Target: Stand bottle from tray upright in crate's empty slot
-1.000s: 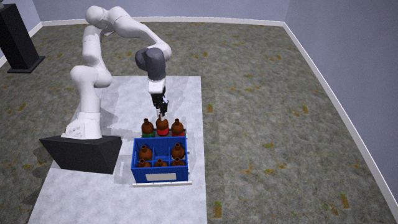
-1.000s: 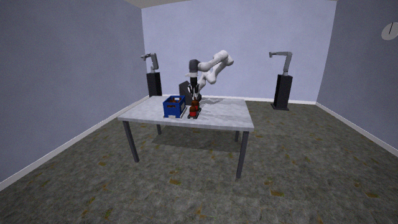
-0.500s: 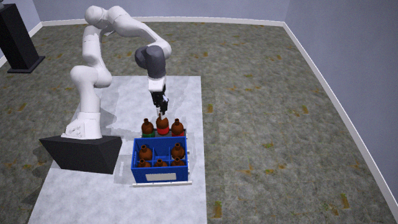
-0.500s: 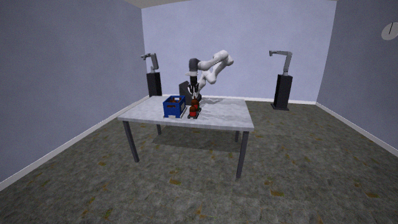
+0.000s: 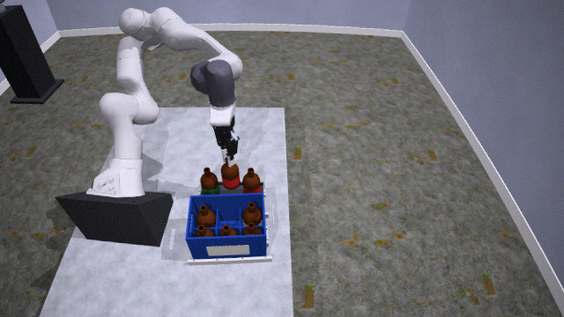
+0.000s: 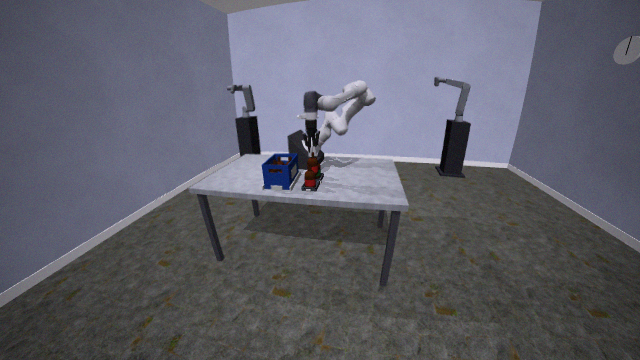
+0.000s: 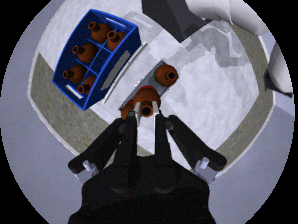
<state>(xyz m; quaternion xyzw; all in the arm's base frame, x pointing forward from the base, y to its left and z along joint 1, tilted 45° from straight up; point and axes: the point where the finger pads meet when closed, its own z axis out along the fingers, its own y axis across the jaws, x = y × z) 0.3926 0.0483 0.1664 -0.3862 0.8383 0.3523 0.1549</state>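
The bottle is 9 cm below my hand. Also, from my hand: dark tray 22 cm below; crate 23 cm to the right, 15 cm below, 2 cm ahead.
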